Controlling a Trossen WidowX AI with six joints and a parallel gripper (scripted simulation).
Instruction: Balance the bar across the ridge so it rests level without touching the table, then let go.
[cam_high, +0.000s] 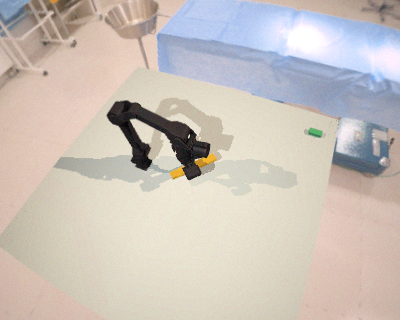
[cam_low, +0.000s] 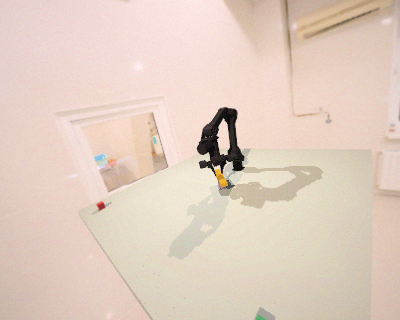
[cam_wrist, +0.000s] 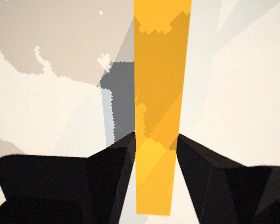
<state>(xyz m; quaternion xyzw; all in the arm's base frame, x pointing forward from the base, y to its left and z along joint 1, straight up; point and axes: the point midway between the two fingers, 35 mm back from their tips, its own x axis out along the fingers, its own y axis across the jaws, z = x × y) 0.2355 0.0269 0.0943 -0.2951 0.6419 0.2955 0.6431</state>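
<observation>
The bar lies 2 cm to the left of my gripper tip and 2 cm ahead of it. From my gripper tip the other things lie so: small red block: 53 cm to the right, 50 cm ahead, 4 cm below; then small green block: 50 cm ahead, 47 cm to the left, 5 cm below.
</observation>
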